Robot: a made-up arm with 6 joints.
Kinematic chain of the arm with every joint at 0, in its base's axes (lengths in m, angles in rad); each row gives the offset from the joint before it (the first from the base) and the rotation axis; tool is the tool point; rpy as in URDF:
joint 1: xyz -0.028 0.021 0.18 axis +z
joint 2: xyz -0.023 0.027 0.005 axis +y
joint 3: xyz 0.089 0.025 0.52 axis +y
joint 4: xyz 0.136 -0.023 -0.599 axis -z
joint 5: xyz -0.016 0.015 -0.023 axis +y
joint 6: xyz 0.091 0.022 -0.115 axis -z
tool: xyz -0.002 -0.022 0.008 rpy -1.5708 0 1.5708
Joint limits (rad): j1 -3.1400..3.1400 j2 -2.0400..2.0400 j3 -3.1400..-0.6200 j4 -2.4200..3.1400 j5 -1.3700..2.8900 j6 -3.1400..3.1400
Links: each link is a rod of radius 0.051 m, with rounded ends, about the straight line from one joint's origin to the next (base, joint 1, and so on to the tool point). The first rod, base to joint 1, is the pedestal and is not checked.
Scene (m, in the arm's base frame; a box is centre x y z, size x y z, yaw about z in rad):
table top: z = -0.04
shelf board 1: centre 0.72 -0.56 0.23 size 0.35 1 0.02 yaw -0.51
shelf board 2: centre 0.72 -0.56 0.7 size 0.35 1 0.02 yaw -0.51
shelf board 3: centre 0.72 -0.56 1.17 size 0.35 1 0.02 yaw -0.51
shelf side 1: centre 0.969 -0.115 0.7 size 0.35 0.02 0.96 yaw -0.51
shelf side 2: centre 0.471 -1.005 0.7 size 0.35 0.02 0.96 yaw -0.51
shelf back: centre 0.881 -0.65 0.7 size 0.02 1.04 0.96 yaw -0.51
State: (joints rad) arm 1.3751 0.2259 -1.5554 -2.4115 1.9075 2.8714
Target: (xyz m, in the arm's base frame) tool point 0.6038 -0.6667 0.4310
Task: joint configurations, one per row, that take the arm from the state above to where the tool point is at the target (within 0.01 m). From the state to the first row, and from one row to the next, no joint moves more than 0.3 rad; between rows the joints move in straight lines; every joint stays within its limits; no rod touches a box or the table.
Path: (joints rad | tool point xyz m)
1: 1.1234 0.1411 -1.3683 -2.4132 2.0453 2.8639 | 0.4312 0.7115 0.6655
2: 0.8717 0.0562 -1.1812 -2.4149 2.1830 2.8564 | 0.5480 0.5246 0.6179
3: 0.6200 -0.0286 -0.9942 -2.4166 2.3208 2.8489 | 0.5966 0.3237 0.5691
4: 0.3683 -0.1135 -0.8071 -2.4183 2.4585 2.8414 | 0.5787 0.1323 0.5196
5: 0.1165 -0.1983 -0.6200 -2.4200 2.5963 2.8338 | 0.5041 -0.0284 0.4698
6: -0.1758 -0.1359 -0.7074 -2.3080 2.4443 2.8426 | 0.5104 -0.1987 0.4612
7: -0.4681 -0.0734 -0.7949 -2.1961 2.2922 2.8514 | 0.4607 -0.3716 0.4480
8: -0.7604 -0.0110 -0.8823 -2.0841 2.1402 2.8603 | 0.3565 -0.5283 0.4310
9: -0.7285 0.1997 -1.1505 -2.1776 2.0502 2.8761 | 0.4814 -0.6059 0.4409
10: -0.6965 0.4103 -1.4187 -2.2711 1.9601 2.8919 | 0.6038 -0.6667 0.4310

